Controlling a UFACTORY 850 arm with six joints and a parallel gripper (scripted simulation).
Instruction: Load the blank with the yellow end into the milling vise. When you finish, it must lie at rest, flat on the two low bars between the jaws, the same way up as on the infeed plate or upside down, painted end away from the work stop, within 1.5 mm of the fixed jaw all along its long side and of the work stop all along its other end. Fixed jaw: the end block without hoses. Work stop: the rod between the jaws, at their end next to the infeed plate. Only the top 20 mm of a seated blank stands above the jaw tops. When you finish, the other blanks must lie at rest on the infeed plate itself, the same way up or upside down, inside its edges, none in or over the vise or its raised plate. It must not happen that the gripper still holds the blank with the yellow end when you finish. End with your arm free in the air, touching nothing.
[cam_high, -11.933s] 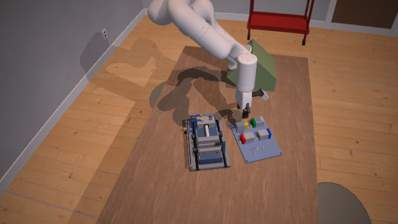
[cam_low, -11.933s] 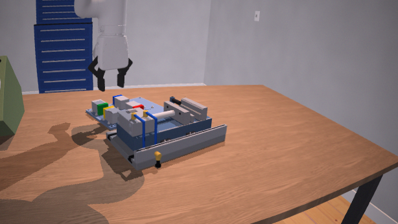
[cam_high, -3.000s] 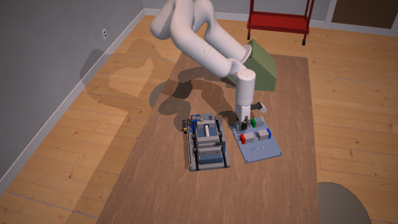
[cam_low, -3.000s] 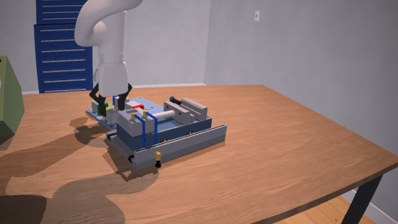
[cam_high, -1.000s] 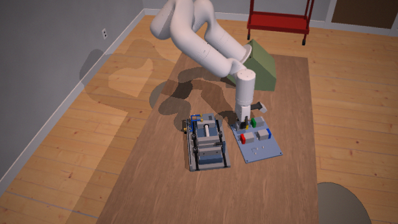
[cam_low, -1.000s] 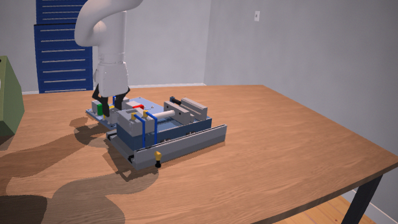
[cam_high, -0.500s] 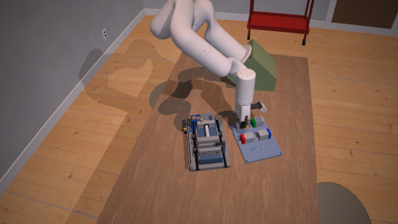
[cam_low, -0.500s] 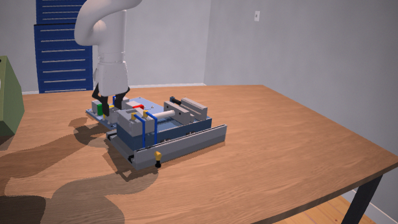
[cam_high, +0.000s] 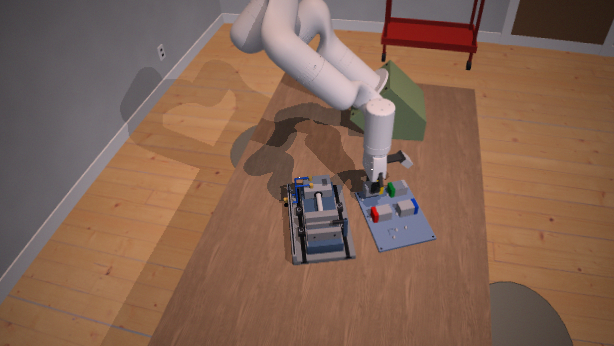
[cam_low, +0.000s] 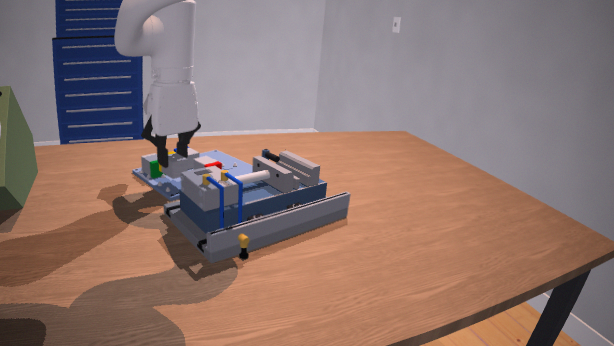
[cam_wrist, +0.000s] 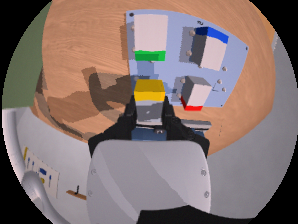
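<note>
The green-ended blank lies 30 mm behind my hand, 80 mm to the left of it and 50 mm below it. Also, from my hand: red-ended blank: 80 mm ahead, 30 mm to the left, 50 mm below; then yellow-ended blank: 20 mm below; then infeed plate: 70 mm ahead, 80 mm to the left, 70 mm below.
</note>
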